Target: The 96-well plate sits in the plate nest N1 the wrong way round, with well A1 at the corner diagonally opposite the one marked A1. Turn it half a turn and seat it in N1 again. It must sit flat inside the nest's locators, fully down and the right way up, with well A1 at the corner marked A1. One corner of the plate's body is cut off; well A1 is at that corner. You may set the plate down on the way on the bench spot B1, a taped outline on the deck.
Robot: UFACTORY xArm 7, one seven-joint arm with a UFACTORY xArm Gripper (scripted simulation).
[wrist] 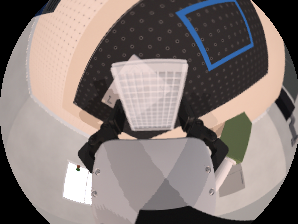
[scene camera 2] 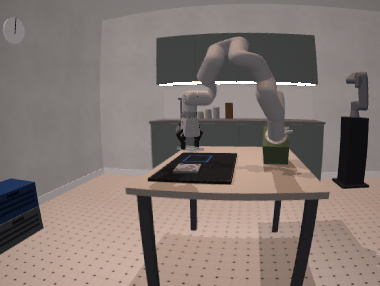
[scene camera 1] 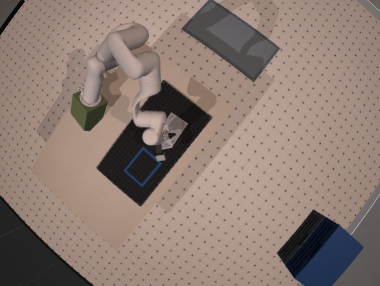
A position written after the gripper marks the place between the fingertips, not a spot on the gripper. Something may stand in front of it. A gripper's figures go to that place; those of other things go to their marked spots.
Scene:
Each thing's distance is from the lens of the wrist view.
gripper [wrist: 151,104]: 0.13 m
white 96-well plate [wrist: 148,76]: 0.10 m

